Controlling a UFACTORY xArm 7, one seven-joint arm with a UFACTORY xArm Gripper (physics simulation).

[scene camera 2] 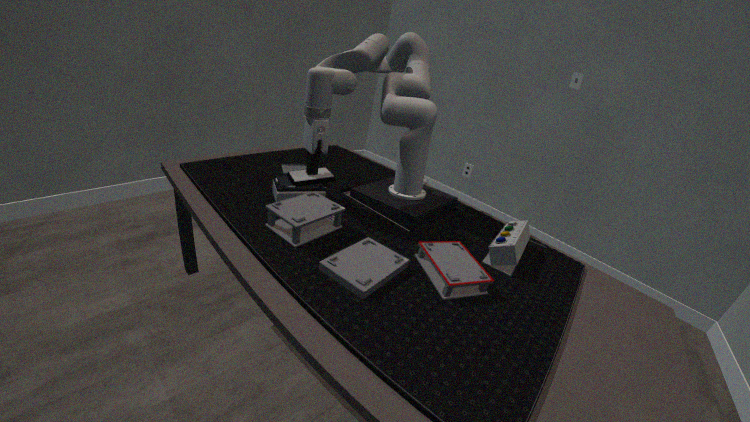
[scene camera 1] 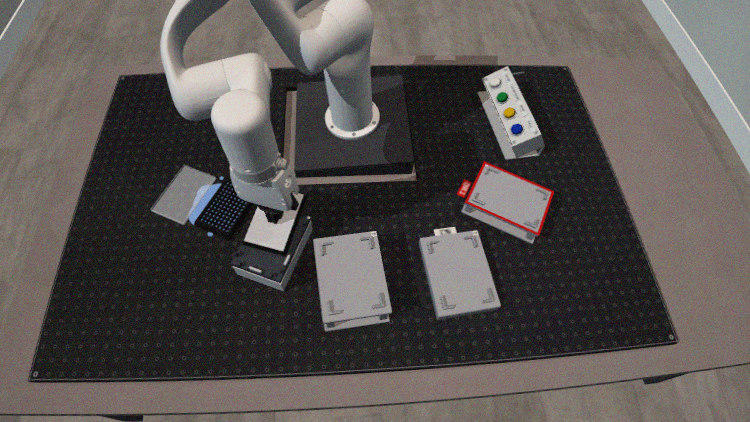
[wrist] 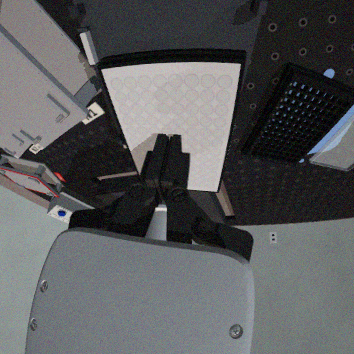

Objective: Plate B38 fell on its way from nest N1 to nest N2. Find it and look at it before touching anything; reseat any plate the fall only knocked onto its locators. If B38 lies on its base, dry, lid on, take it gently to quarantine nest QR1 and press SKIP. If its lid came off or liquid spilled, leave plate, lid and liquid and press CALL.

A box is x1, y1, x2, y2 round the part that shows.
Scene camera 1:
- my gripper: [230, 158, 298, 223]
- white well plate: [242, 192, 306, 255], gripped by my gripper
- grey lid: [150, 165, 215, 224]
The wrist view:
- my gripper: [24, 133, 253, 353]
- white well plate: [97, 48, 245, 191]
